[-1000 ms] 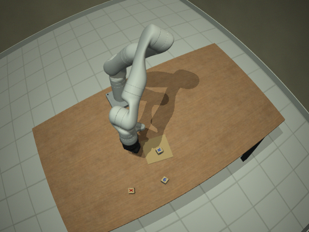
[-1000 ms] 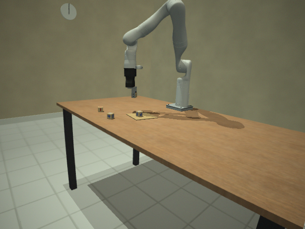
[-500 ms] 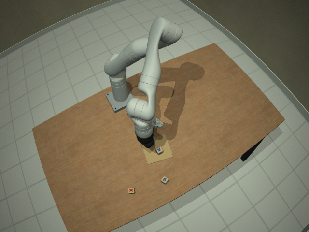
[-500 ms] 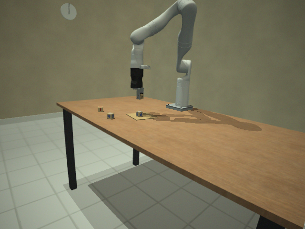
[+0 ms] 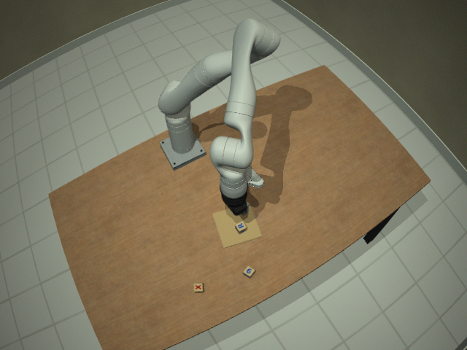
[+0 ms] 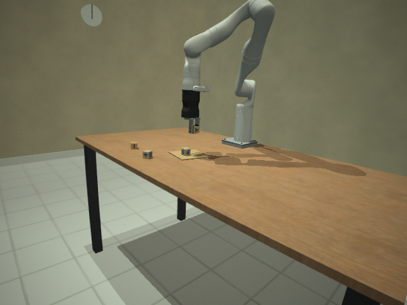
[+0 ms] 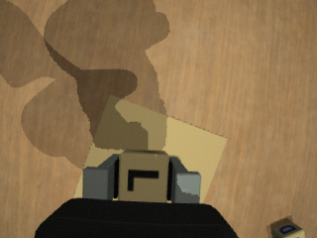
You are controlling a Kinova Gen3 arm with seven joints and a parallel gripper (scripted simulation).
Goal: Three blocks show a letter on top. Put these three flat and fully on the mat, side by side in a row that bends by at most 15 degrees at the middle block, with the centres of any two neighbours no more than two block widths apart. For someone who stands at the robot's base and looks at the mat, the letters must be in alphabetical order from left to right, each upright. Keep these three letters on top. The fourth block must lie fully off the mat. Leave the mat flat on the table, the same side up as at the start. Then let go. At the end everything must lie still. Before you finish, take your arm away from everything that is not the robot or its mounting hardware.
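Now: the mat 1 cm ahead of my hand, 2 cm to the right of it and 12 cm below it. From my hand the other things lie so: block (19 cm ahead, 6 cm to the right, 11 cm below).
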